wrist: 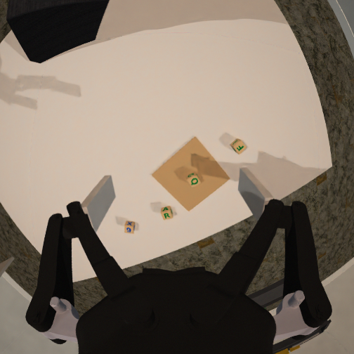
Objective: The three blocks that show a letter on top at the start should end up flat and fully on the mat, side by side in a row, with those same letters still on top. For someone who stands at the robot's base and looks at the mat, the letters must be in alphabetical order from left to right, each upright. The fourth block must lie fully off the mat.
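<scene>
My gripper (175,182) is wide open and empty, high above the table. The tan mat (172,172) lies turned like a diamond in the wrist view. A wooden block with a round green letter, O or Q (193,180), sits on the mat near its middle. A block with a green F (239,146) lies off the mat, to its upper right. A block with a green R on top (167,213) lies off the mat at the lower left, with a green A on its side. A block with a blue 9 and X (130,227) lies further left, off the mat.
The pale table top (125,110) has edges at the right and bottom, with dark mottled floor (332,115) beyond. A large black block-shaped base (55,30) stands at the upper left. Shadows fall over the mat's right part and the table near it.
</scene>
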